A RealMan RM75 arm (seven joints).
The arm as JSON. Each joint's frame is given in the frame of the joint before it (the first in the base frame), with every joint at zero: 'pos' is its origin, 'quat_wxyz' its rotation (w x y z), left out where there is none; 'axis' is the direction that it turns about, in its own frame. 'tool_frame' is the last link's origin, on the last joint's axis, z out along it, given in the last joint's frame.
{
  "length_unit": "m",
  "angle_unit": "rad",
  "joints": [
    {
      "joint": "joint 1",
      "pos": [
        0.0,
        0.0,
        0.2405
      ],
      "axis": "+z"
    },
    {
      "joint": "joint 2",
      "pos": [
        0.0,
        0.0,
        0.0
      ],
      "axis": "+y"
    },
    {
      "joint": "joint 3",
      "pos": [
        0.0,
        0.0,
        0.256
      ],
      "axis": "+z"
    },
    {
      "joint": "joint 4",
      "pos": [
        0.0,
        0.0,
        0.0
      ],
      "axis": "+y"
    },
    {
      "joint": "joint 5",
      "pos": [
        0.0,
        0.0,
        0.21
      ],
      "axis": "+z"
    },
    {
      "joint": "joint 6",
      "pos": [
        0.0,
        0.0,
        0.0
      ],
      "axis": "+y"
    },
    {
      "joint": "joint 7",
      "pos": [
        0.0,
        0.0,
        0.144
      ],
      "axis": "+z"
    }
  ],
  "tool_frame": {
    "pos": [
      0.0,
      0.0,
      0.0
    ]
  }
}
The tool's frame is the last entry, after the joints.
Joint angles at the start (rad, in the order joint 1, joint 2, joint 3, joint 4, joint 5, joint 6, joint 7):
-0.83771, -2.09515, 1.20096, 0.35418, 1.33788, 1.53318, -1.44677
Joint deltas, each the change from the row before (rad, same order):
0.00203, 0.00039, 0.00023, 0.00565, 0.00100, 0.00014, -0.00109
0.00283, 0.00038, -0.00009, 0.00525, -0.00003, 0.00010, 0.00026
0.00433, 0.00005, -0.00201, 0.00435, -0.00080, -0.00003, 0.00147
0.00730, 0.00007, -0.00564, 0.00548, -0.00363, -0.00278, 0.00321
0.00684, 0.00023, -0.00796, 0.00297, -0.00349, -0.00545, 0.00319
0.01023, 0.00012, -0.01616, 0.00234, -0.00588, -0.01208, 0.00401
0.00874, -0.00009, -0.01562, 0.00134, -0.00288, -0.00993, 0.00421
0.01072, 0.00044, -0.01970, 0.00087, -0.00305, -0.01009, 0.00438
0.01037, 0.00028, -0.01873, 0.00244, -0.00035, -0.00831, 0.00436
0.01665, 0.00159, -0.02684, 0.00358, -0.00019, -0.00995, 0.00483
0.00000, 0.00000, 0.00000, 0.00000, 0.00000, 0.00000, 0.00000
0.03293, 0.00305, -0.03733, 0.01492, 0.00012, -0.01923, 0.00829
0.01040, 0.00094, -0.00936, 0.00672, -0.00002, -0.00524, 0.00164
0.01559, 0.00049, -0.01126, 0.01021, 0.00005, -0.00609, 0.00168
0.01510, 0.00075, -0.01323, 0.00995, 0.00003, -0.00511, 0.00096
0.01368, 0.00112, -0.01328, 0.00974, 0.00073, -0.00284, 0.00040
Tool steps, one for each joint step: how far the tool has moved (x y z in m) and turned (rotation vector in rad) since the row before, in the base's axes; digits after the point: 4 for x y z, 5 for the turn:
0.0001, 0.0002, 0.0007, 0.00223, 0.00057, -0.00234
-0.0002, 0.0002, 0.0007, 0.00352, -0.00041, -0.00160
-0.0007, 0.0001, 0.0008, 0.00509, -0.00230, 0.00111
-0.0014, 0.0008, 0.0016, 0.01176, -0.00567, 0.00658
-0.0019, 0.0013, 0.0016, 0.01328, -0.00527, 0.01106
-0.0034, 0.0027, 0.0026, 0.02288, -0.00901, 0.02384
-0.0032, 0.0022, 0.0022, 0.01966, -0.00692, 0.02044
-0.0042, 0.0025, 0.0029, 0.02248, -0.00881, 0.02504
-0.0041, 0.0020, 0.0028, 0.02077, -0.00661, 0.02101
-0.0068, 0.0024, 0.0046, 0.02855, -0.00911, 0.03146
0.0000, 0.0000, 0.0000, 0.00000, 0.00000, 0.00000
-0.0126, 0.0032, 0.0081, 0.05028, -0.00695, 0.04928
-0.0037, 0.0007, 0.0026, 0.01457, -0.00099, 0.01298
-0.0052, 0.0003, 0.0032, 0.01819, -0.00133, 0.01719
-0.0051, 0.0004, 0.0037, 0.01864, -0.00267, 0.01765
-0.0047, 0.0002, 0.0039, 0.01719, -0.00279, 0.01487

